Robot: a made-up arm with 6 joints.
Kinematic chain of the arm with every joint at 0, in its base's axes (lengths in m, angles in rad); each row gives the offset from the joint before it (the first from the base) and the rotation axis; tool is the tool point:
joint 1: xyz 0 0 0.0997 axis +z
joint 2: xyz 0 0.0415 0 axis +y
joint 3: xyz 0 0 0.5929 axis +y
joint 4: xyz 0 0 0.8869 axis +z
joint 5: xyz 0 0 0 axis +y
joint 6: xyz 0 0 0.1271 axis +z
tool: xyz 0 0 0
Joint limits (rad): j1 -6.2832..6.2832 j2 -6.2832..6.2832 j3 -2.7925..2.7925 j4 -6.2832..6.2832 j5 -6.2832..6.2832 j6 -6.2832..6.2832
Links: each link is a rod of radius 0.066 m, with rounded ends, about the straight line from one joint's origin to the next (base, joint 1, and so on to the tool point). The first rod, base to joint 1, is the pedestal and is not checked.
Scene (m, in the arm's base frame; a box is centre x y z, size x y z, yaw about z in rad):
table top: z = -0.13
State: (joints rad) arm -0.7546 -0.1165 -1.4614 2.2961 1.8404 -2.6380
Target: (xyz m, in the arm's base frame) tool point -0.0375 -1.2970 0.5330
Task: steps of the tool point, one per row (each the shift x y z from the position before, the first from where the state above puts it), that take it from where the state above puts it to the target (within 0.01 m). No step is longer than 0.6 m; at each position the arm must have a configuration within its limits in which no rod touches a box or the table.
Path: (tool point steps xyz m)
1: 0.2555 -0.0910 0.3679
2: 0.2792 -0.2770 0.2617
3: 0.2106 -0.4281 0.0997
4: 0.0746 -0.4932 -0.0914
5: -0.0802 -0.4452 -0.2784
6: -0.1972 -0.2907 -0.4278

